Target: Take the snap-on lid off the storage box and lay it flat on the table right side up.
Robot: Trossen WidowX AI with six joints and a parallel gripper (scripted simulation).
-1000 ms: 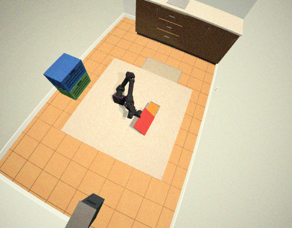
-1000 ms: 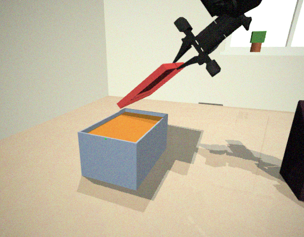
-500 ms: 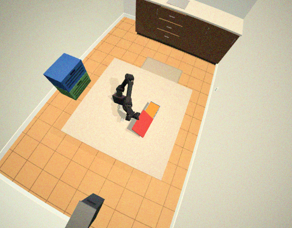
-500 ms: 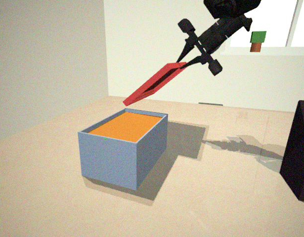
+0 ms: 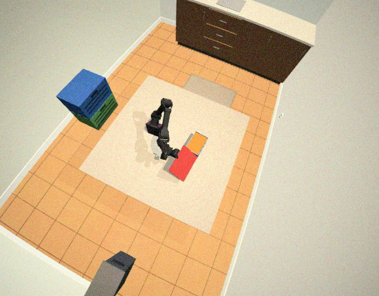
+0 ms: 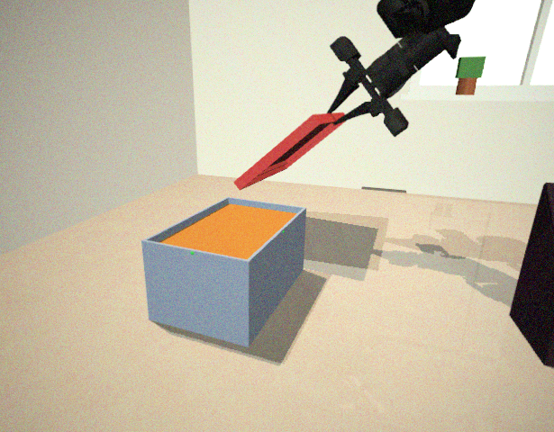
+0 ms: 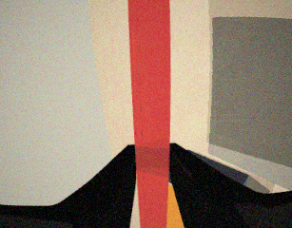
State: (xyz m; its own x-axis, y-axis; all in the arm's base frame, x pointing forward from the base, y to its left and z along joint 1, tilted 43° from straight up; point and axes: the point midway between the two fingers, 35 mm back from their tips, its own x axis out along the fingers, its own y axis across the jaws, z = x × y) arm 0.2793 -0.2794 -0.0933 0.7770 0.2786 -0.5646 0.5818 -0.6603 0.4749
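My gripper tip is 6 cm short of the red lid, 1 cm to the left of it and 5 cm above it. From my gripper tip the other things lie so: storage box: 12 cm ahead, 24 cm to the left, 18 cm below.
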